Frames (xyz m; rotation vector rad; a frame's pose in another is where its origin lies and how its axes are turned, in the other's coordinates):
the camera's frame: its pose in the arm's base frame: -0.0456 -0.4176 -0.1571 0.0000 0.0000 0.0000
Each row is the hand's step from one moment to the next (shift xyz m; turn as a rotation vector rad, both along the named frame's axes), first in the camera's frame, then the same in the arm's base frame.
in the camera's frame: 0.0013 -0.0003 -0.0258 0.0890 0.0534 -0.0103
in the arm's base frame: 0.0013 -0.0003 -0.0258 0.0890 0.0534 -0.0103
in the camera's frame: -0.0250 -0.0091 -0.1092 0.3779 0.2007 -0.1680
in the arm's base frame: -0.0250 -0.0091 -0.1092 0.3779 0.2007 -0.1680
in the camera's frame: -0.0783 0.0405 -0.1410 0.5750 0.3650 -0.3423
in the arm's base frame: -0.0783 0.0405 -0.1410 0.5750 0.3650 -0.3423
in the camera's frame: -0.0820 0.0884 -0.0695 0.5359 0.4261 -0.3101
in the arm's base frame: -0.0820 0.0884 -0.0695 0.5359 0.4261 -0.3101
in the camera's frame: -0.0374 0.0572 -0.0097 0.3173 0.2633 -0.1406
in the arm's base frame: -0.0374 0.0572 -0.0097 0.3173 0.2633 -0.1406
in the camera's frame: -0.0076 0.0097 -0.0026 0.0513 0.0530 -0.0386
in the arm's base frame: -0.0076 0.0097 -0.0026 0.0513 0.0530 -0.0386
